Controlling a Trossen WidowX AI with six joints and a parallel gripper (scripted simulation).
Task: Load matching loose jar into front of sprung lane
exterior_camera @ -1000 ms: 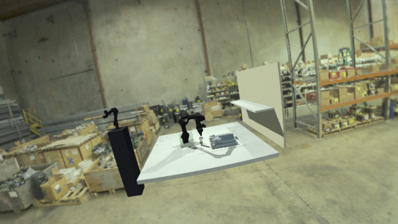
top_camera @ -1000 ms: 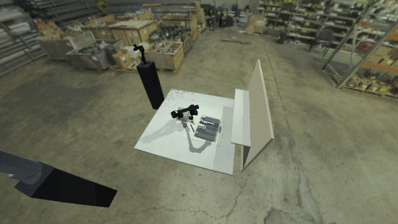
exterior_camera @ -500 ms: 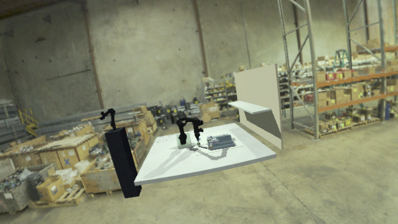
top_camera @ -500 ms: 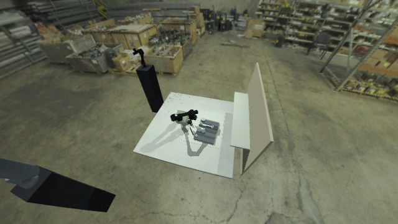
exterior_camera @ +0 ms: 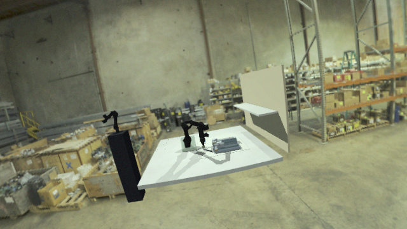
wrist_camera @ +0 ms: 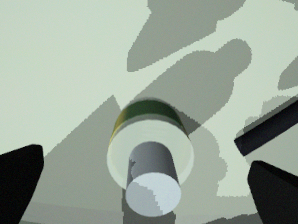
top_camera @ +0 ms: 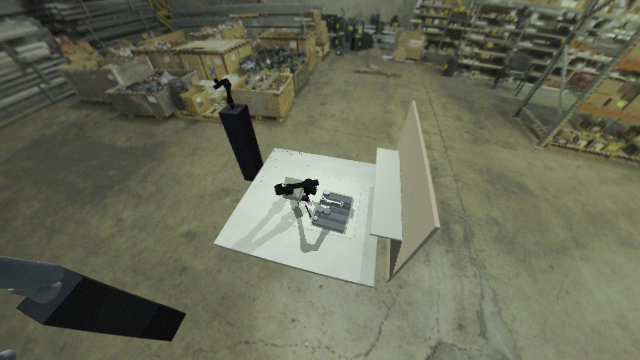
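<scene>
Now: gripper tip 30 mm short of the thin black stick, 110 mm to the left of it and 40 mm above it.
</scene>
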